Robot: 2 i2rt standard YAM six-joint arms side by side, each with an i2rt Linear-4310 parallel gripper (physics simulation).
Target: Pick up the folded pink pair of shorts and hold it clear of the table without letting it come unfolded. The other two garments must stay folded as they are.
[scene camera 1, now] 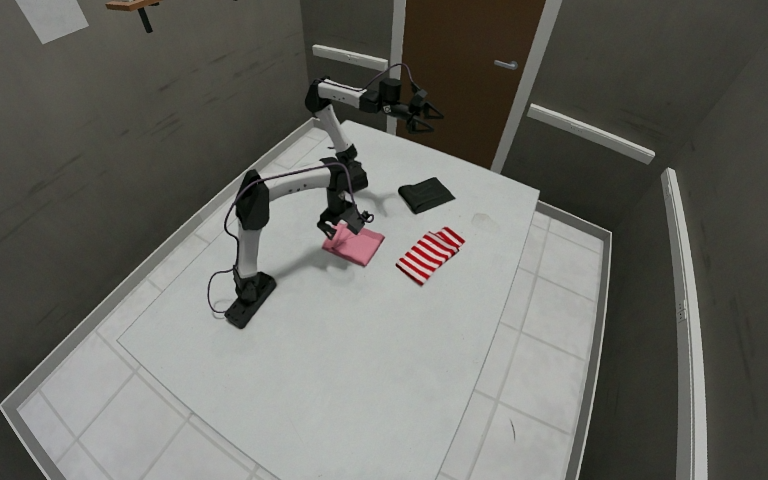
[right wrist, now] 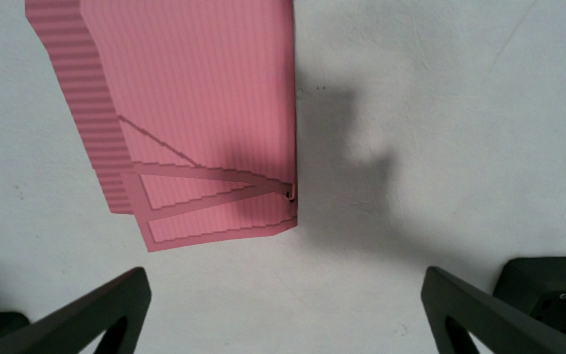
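The folded pink shorts [scene camera 1: 360,246] [right wrist: 200,95] lie flat on the table [scene camera 1: 317,362] [right wrist: 475,150]. My right gripper [scene camera 1: 347,227] [right wrist: 285,280] is open and empty, pointing down above the shorts' edge at the arm side; in the right wrist view its fingers stand wide apart below the shorts' near end. My left gripper [scene camera 1: 437,122] is open and empty, held high over the far part of the table, away from the garments. A folded red-and-white striped garment [scene camera 1: 430,254] and a folded black garment [scene camera 1: 426,194] lie on the table.
The striped garment lies to the right of the pink shorts in scene camera 1, and the black one lies farther back. The right arm's base [scene camera 1: 249,300] stands to the lower left. A brown door [scene camera 1: 464,73] is behind the table.
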